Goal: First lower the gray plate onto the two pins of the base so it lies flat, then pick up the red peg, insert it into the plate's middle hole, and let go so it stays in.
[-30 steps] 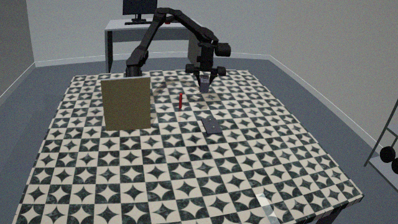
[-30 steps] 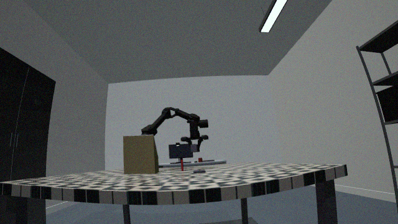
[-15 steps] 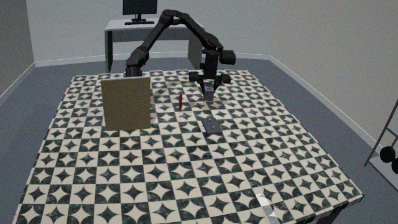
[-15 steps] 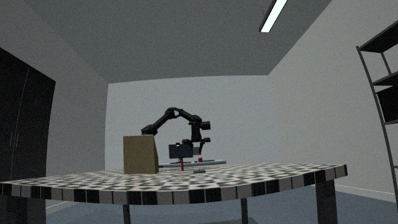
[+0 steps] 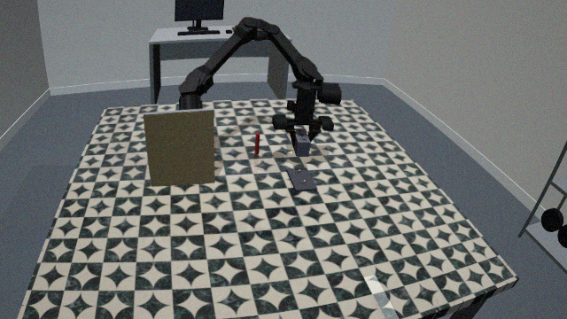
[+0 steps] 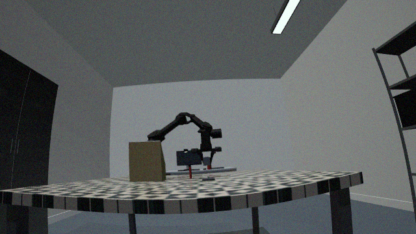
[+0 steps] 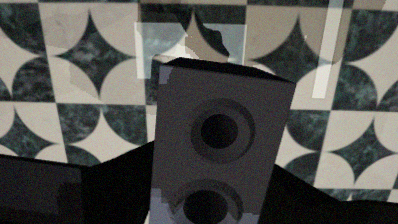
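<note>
My gripper tip is 10 mm past the dark base, 60 mm to the left of it and 80 mm above it. From my gripper tip the other things lie so: red peg (100 mm behind, 140 mm to the left, 50 mm below); then gray plate (30 mm above).
</note>
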